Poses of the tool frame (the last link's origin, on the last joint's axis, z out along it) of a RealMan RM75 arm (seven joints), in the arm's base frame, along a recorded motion.
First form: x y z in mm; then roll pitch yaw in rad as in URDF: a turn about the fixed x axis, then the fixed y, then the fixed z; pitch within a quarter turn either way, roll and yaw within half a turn.
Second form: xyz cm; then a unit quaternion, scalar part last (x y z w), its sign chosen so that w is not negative. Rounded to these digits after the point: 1 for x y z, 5 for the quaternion.
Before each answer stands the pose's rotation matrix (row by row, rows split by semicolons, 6 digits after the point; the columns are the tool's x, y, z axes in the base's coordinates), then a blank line. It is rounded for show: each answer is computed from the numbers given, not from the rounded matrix.
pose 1, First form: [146, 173, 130, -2.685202, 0.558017, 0.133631]
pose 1, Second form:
0.840744 -0.111681 -0.529790; 0.113023 -0.920737 0.373455; -0.529505 -0.373858 -0.761482

[14.6, 17.3, 13.0, -0.93848, -0.00036, 0.28218, 0.19908]
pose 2, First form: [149, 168, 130, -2.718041, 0.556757, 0.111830]
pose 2, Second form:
0.843670 -0.114095 -0.524598; 0.094743 -0.930178 0.354673; -0.528436 -0.348929 -0.773954

[14.9, 16.8, 13.0, -0.94178, 0.00514, 0.27953, 0.18677]
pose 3, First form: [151, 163, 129, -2.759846, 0.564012, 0.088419]
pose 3, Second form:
0.841816 -0.116429 -0.527058; 0.074627 -0.941976 0.327279; -0.534581 -0.314842 -0.784282

[15.1, 16.3, 12.9, -0.94447, 0.01106, 0.28102, 0.16997]
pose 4, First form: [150, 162, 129, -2.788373, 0.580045, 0.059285]
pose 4, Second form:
0.834968 -0.133660 -0.533819; 0.049559 -0.947848 0.314845; -0.548062 -0.289341 -0.784800

[15.0, 16.2, 12.9, -0.94441, 0.02226, 0.28639, 0.15994]
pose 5, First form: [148, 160, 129, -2.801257, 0.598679, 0.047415]
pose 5, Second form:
0.825152 -0.143225 -0.546452; 0.039154 -0.950499 0.308250; -0.563552 -0.275749 -0.778699

[14.8, 16.0, 12.9, -0.94265, 0.02760, 0.29438, 0.15488]
